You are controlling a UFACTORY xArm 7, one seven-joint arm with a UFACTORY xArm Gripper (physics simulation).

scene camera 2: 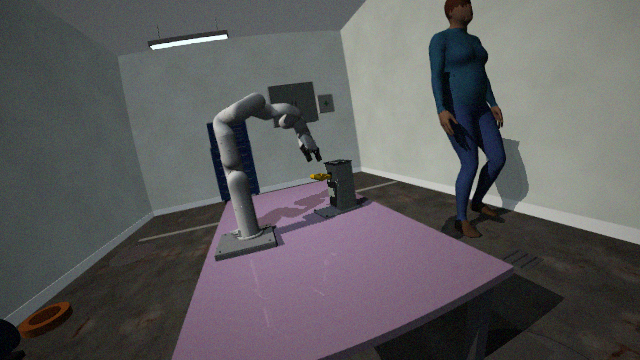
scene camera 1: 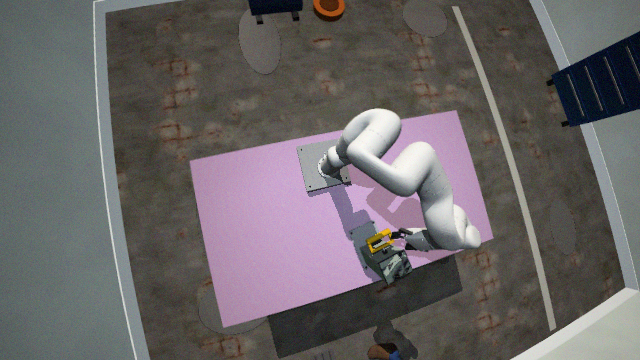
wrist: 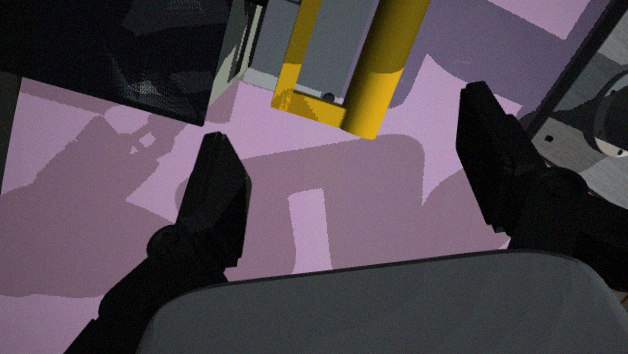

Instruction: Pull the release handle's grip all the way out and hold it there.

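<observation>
The release handle's yellow grip (scene camera 1: pixel 378 235) (scene camera 2: pixel 320 176) (wrist: pixel 381 90) is a thick bar on a yellow frame, standing out from the side of an upright dark grey housing (scene camera 1: pixel 394 267) (scene camera 2: pixel 342 185) (wrist: pixel 100 50). The housing stands on a grey base plate (scene camera 1: pixel 357 234) (scene camera 2: pixel 325 212). My gripper (scene camera 1: pixel 398 241) (scene camera 2: pixel 314 160) (wrist: pixel 343 137) is open and empty. It hangs above the level of the handle, beside its near end in the wrist view, with the fingers tilted down and apart from it. In the wrist view the grip's end lies between the lines of the two fingers, beyond their tips; its far end is out of frame.
The pink table (scene camera 1: pixel 250 225) (scene camera 2: pixel 350 270) carries the arm's grey mounting plate (scene camera 1: pixel 307 170) (scene camera 2: pixel 245 246). A person (scene camera 2: pixel 460 80) stands on the floor beyond the table's edge. A blue rack (scene camera 2: pixel 247 150) and an orange ring-shaped object (scene camera 1: pixel 329 17) are off the table.
</observation>
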